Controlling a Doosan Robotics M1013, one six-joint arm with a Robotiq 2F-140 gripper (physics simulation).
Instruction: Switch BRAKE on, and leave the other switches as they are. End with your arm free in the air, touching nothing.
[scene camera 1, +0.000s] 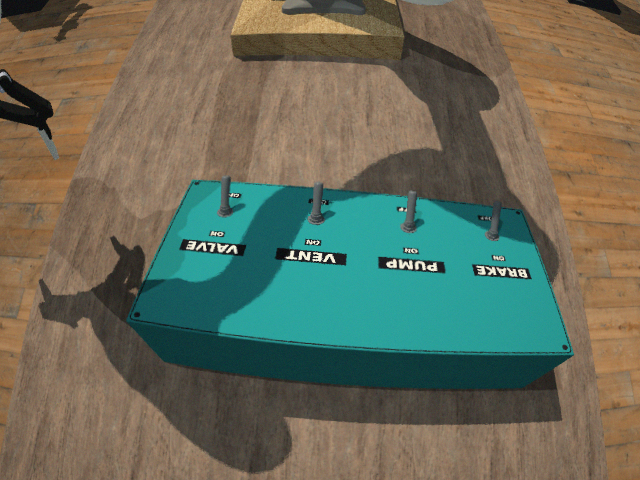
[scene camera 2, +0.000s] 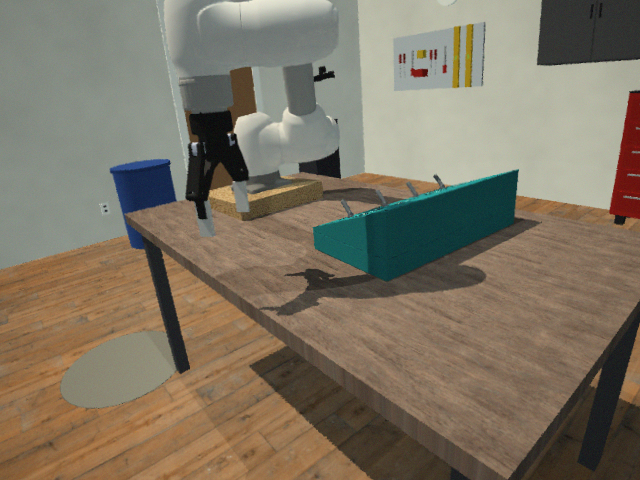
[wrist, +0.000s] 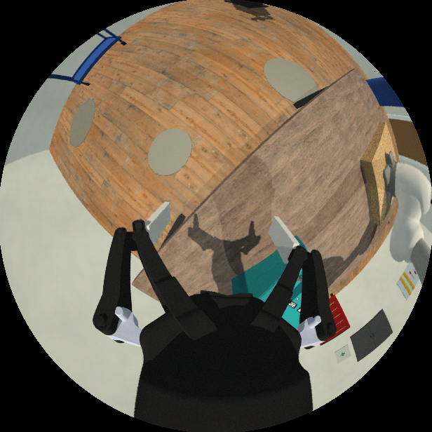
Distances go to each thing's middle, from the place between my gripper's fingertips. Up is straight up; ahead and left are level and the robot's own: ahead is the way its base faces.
I see my gripper 500 mm to the right of the teal switch panel (scene camera 1: 356, 296), 80 mm short of it and 80 mm above it.
